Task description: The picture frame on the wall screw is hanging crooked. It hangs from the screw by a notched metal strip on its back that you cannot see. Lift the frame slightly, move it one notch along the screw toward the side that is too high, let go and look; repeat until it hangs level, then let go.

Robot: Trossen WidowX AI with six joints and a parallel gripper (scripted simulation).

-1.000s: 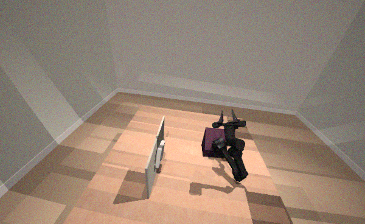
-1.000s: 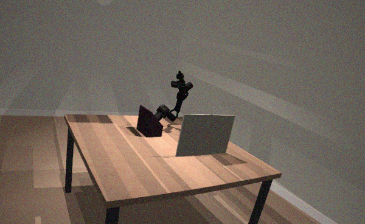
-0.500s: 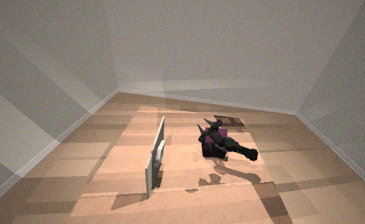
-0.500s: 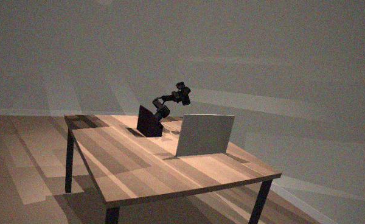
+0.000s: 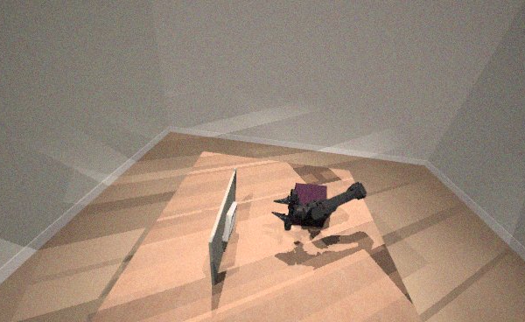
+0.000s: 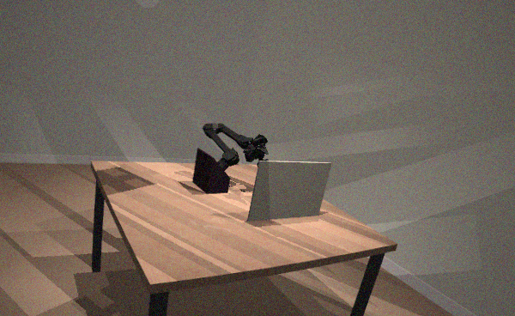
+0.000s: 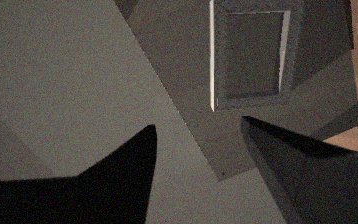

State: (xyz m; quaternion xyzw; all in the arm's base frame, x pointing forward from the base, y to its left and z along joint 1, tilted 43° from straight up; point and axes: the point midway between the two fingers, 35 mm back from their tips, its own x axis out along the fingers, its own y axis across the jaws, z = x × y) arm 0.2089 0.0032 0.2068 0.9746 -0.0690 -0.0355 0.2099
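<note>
Right now the picture frame is 200 mm ahead of my gripper tip, 100 mm below it and 10 mm to the left of it. The rest, counted from my gripper tip: grey wall panel 210 mm ahead, 100 mm below, 10 mm to the left.
</note>
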